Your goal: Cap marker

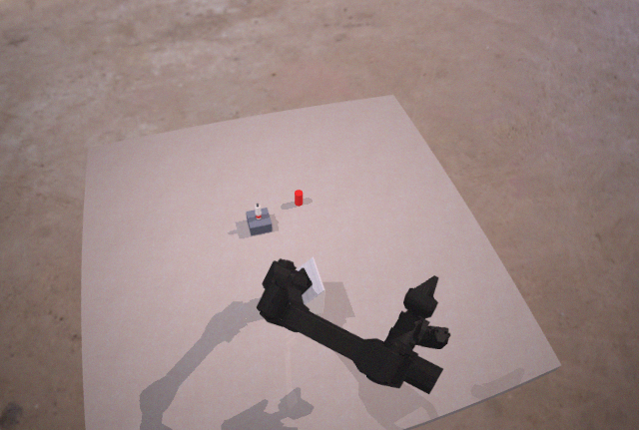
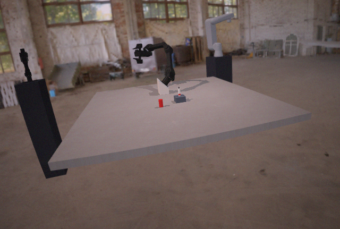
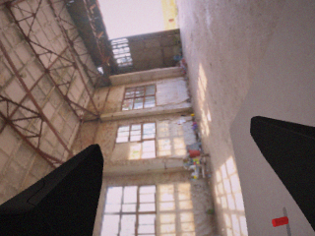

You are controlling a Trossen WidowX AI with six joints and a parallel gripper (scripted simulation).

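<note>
Now: gripper tip 61 cm short of the red cap, 6 cm to the right of it and 33 cm above it. Round my gripper tip: white marker: 57 cm ahead, 21 cm to the left, 27 cm below; then grey holder block: 57 cm ahead, 21 cm to the left, 33 cm below.
</note>
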